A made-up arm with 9 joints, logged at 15 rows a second.
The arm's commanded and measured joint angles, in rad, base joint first. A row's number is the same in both.
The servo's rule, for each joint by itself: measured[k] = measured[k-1] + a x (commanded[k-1-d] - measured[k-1]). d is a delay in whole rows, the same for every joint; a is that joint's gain. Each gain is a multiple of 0.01, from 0.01 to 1. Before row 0 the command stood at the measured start. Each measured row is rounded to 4 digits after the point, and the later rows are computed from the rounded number. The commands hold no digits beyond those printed.
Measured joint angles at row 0: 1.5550, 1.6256, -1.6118, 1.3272, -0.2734, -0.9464, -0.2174, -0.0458, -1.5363
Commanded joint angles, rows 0 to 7: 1.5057, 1.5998, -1.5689, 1.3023, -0.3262, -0.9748, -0.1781, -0.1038, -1.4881; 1.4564, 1.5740, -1.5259, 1.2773, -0.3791, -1.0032, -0.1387, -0.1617, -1.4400; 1.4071, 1.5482, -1.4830, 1.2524, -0.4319, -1.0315, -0.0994, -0.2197, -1.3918; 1.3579, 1.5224, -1.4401, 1.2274, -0.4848, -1.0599, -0.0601, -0.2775, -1.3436; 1.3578, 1.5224, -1.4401, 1.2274, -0.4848, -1.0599, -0.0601, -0.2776, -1.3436; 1.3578, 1.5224, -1.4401, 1.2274, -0.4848, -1.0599, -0.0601, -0.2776, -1.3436; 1.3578, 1.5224, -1.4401, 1.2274, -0.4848, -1.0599, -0.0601, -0.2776, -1.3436; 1.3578, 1.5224, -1.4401, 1.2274, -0.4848, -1.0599, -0.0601, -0.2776, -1.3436
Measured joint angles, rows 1 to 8: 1.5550, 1.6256, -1.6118, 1.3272, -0.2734, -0.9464, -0.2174, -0.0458, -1.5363; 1.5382, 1.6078, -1.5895, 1.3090, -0.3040, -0.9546, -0.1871, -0.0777, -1.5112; 1.5104, 1.5845, -1.5564, 1.2859, -0.3476, -0.9687, -0.1498, -0.1239, -1.4742; 1.4753, 1.5595, -1.5182, 1.2614, -0.3965, -0.9869, -0.1110, -0.1766, -1.4314; 1.4354, 1.5339, -1.4776, 1.2366, -0.4477, -1.0081, -0.0718, -0.2321, -1.3857; 1.4090, 1.5260, -1.4581, 1.2299, -0.4692, -1.0231, -0.0628, -0.2571, -1.3638; 1.3916, 1.5235, -1.4487, 1.2281, -0.4782, -1.0338, -0.0607, -0.2684, -1.3533; 1.3801, 1.5227, -1.4442, 1.2276, -0.4820, -1.0414, -0.0602, -0.2735, -1.3483
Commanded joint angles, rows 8 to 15: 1.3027, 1.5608, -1.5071, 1.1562, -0.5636, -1.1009, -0.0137, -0.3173, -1.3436; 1.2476, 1.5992, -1.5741, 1.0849, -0.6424, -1.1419, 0.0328, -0.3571, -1.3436; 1.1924, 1.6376, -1.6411, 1.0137, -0.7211, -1.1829, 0.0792, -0.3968, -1.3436; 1.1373, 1.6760, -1.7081, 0.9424, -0.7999, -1.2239, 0.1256, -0.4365, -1.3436; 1.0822, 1.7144, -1.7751, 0.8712, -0.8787, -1.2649, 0.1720, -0.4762, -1.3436; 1.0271, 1.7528, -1.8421, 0.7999, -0.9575, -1.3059, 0.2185, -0.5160, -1.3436; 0.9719, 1.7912, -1.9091, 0.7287, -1.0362, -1.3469, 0.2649, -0.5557, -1.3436; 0.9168, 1.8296, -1.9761, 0.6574, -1.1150, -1.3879, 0.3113, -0.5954, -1.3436
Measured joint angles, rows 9 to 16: 1.3725, 1.5225, -1.4421, 1.2275, -0.4836, -1.0468, -0.0601, -0.2758, -1.3459; 1.3488, 1.5489, -1.4759, 1.1755, -0.5300, -1.0625, -0.0244, -0.2986, -1.3447; 1.3144, 1.5836, -1.5270, 1.1094, -0.5952, -1.0855, 0.0196, -0.3308, -1.3441; 1.2729, 1.6209, -1.5863, 1.0395, -0.6682, -1.1137, 0.0655, -0.3671, -1.3438; 1.2268, 1.6589, -1.6496, 0.9686, -0.7446, -1.1457, 0.1118, -0.4053, -1.3437; 1.1776, 1.6972, -1.7149, 0.8975, -0.8224, -1.1803, 0.1582, -0.4443, -1.3436; 1.1264, 1.7356, -1.7810, 0.8263, -0.9008, -1.2167, 0.2046, -0.4837, -1.3436; 1.0739, 1.7740, -1.8476, 0.7551, -0.9793, -1.2545, 0.2510, -0.5233, -1.3436
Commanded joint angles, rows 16 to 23: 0.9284, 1.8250, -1.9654, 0.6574, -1.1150, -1.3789, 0.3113, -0.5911, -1.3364; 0.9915, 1.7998, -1.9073, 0.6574, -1.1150, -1.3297, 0.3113, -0.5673, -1.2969; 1.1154, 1.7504, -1.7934, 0.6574, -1.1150, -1.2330, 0.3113, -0.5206, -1.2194; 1.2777, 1.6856, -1.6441, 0.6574, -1.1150, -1.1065, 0.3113, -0.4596, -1.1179; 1.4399, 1.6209, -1.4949, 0.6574, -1.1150, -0.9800, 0.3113, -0.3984, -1.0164; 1.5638, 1.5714, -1.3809, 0.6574, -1.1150, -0.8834, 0.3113, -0.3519, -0.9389; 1.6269, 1.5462, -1.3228, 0.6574, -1.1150, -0.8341, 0.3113, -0.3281, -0.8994; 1.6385, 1.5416, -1.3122, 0.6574, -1.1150, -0.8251, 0.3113, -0.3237, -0.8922
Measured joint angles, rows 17 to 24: 1.0205, 1.8124, -1.9144, 0.6838, -1.0580, -1.2932, 0.2974, -0.5630, -1.3436; 0.9892, 1.8211, -1.9409, 0.6645, -1.0911, -1.3181, 0.3081, -0.5785, -1.3399; 0.9900, 1.8064, -1.9234, 0.6593, -1.1050, -1.3215, 0.3106, -0.5723, -1.3175; 1.0326, 1.7678, -1.8558, 0.6579, -1.1108, -1.2958, 0.3111, -0.5439, -1.2665; 1.1159, 1.7111, -1.7457, 0.6575, -1.1132, -1.2409, 0.3113, -0.4975, -1.1892; 1.2261, 1.6489, -1.6153, 0.6574, -1.1142, -1.1652, 0.3113, -0.4430, -1.0993; 1.3409, 1.5954, -1.4934, 0.6574, -1.1147, -1.0835, 0.3113, -0.3929, -1.0159; 1.4381, 1.5615, -1.4047, 0.6574, -1.1149, -1.0112, 0.3113, -0.3573, -0.9553
